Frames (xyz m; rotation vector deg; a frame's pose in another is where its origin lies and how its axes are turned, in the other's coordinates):
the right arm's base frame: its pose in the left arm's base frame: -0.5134 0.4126 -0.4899 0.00 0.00 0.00
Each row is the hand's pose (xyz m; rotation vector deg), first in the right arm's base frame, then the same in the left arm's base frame.
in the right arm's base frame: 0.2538 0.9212 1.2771 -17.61 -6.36 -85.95
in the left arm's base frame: -0.2596 1.3338 0.7872 -17.61 -6.36 -85.95
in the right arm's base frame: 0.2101 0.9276 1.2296 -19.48 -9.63 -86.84
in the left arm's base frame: -0.3033 1.3402 0.7397 -19.48 -9.63 -86.84
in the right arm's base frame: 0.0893 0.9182 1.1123 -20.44 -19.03 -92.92
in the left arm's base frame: -0.4241 1.3308 0.6224 -20.44 -19.03 -92.92
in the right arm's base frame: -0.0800 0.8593 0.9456 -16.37 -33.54 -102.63
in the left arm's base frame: -0.5934 1.2719 0.4557 -16.37 -33.54 -102.63
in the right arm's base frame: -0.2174 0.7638 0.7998 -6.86 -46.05 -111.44
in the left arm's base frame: -0.7308 1.1764 0.3099 -6.86 -46.05 -111.44
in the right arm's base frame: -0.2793 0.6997 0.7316 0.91 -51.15 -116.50
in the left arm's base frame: -0.7927 1.1123 0.2417 0.91 -51.15 -116.50
